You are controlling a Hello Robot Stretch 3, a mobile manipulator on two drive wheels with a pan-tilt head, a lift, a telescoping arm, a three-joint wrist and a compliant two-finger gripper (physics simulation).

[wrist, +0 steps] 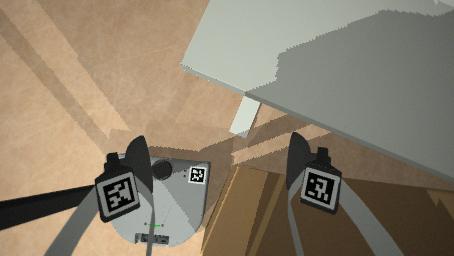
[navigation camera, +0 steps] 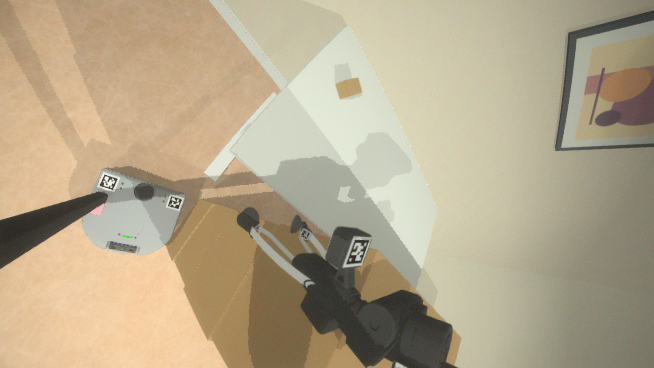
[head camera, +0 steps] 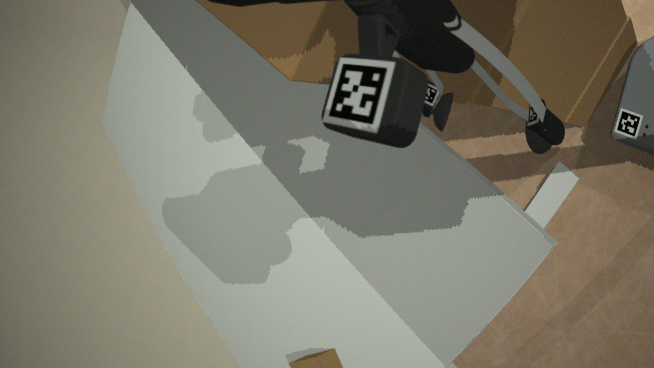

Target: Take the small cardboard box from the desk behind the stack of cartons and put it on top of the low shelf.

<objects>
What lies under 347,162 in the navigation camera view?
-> A white desk.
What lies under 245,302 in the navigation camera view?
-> A stack of cartons.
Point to a stack of cartons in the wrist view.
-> At 253,205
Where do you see the gripper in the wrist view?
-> At 219,153
</objects>
